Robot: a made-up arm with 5 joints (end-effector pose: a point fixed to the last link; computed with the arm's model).
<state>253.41 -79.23 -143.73 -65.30 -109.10</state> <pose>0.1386 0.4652 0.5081 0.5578 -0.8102 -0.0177 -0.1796</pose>
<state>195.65 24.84 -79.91 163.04 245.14</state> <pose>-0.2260 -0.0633 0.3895 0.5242 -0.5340 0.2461 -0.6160</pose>
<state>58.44 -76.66 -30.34 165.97 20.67</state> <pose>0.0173 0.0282 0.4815 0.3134 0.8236 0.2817 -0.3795</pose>
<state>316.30 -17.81 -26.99 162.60 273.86</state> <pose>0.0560 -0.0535 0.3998 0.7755 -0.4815 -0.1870 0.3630</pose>
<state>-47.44 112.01 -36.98 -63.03 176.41</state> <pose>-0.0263 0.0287 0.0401 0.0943 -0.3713 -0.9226 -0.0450</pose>
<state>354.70 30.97 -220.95 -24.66 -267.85</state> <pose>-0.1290 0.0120 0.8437 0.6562 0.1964 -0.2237 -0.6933</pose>
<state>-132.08 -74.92 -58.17 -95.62 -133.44</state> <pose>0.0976 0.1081 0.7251 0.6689 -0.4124 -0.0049 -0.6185</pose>
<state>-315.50 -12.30 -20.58 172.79 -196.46</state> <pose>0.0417 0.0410 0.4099 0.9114 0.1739 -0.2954 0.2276</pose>
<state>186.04 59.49 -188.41 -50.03 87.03</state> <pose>-0.2590 -0.0274 0.8032 0.6879 -0.0060 -0.0070 0.7258</pose>
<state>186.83 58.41 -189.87 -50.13 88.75</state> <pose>-0.2422 -0.0290 0.8099 0.6718 0.0091 0.0105 0.7406</pose>
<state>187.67 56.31 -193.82 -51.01 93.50</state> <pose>-0.2013 -0.0271 0.8205 0.6332 0.0506 0.0544 0.7704</pose>
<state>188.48 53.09 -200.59 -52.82 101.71</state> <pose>-0.1339 -0.0200 0.8270 0.5632 0.1282 0.1212 0.8072</pose>
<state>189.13 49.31 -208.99 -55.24 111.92</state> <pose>-0.0547 -0.0088 0.8183 0.4694 0.2345 0.1872 0.8305</pose>
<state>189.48 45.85 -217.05 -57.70 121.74</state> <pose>0.0139 0.0023 0.7947 0.3759 0.3437 0.2307 0.8291</pose>
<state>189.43 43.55 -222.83 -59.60 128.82</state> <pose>0.0567 0.0094 0.7699 0.3103 0.4243 0.2480 0.8137</pose>
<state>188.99 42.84 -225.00 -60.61 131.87</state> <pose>0.0704 0.0111 0.7586 0.2859 0.4574 0.2490 0.8044</pose>
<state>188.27 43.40 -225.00 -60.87 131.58</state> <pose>0.0670 0.0097 0.7586 0.2935 0.4564 0.2462 0.8031</pose>
